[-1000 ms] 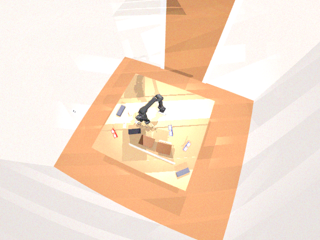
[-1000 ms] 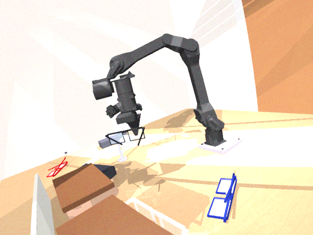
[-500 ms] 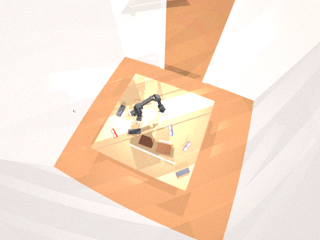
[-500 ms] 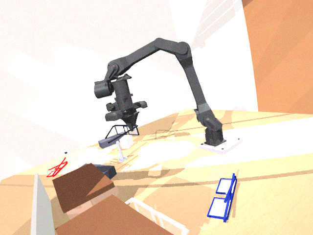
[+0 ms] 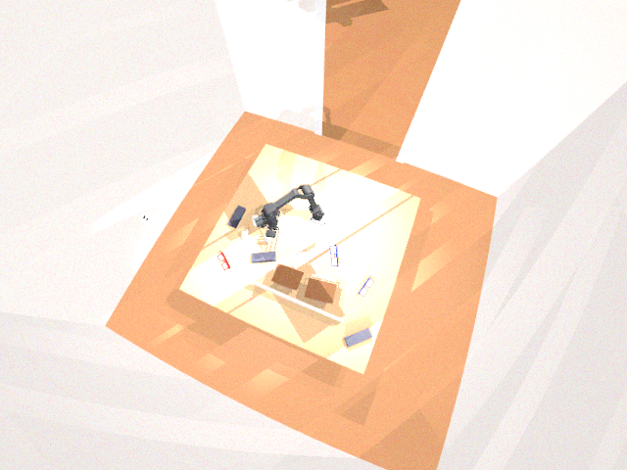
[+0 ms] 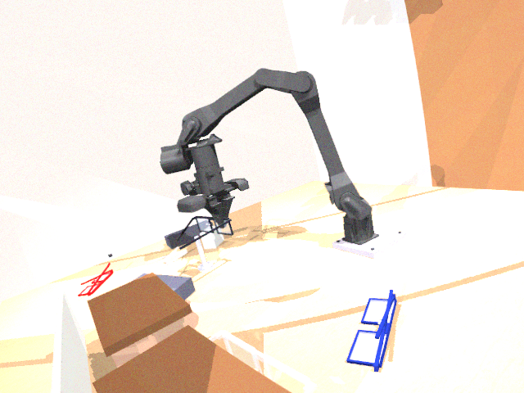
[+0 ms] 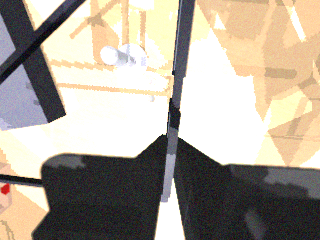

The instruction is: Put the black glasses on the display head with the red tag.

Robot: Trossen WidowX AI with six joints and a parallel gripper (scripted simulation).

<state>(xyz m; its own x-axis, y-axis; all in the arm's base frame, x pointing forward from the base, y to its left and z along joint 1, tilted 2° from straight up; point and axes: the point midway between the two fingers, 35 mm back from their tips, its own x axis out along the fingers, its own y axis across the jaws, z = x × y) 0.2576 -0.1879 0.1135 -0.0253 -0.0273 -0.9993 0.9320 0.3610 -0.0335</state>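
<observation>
My gripper tip is now 70 mm above the white stand, 60 mm short of it and 40 mm to the left of it. Also, from my gripper tip: white rail: 370 mm to the left, 340 mm ahead, 40 mm below; then brown-topped display head: 240 mm to the left, 210 mm ahead, 40 mm below.
</observation>
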